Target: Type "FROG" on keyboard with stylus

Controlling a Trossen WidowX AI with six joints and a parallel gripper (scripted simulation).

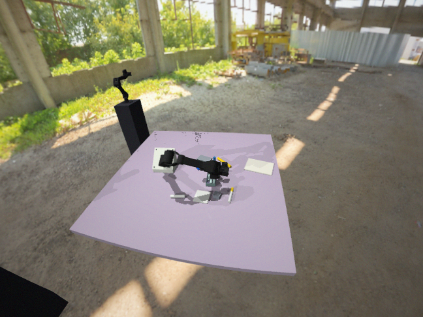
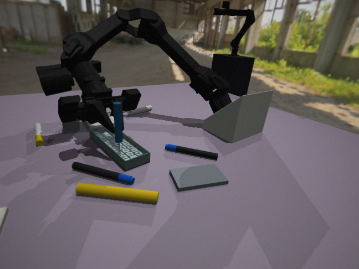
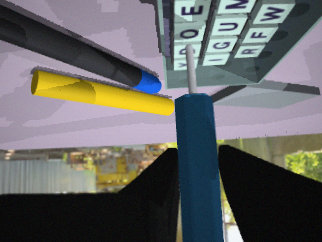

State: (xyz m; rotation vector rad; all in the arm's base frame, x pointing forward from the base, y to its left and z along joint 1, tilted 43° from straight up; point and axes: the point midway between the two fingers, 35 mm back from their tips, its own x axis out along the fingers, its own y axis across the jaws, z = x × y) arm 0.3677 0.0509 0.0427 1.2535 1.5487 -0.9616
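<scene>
My gripper tip is 12 cm to the right of the yellow cylinder, 7 cm above it and 4 cm short of it. From my gripper tip the other things lie so: small grey block (23 cm to the right, 7 cm ahead, 6 cm below); then flat grey slab (14 cm to the left, 13 cm behind, 7 cm below); then blue stylus (1 cm below).
</scene>
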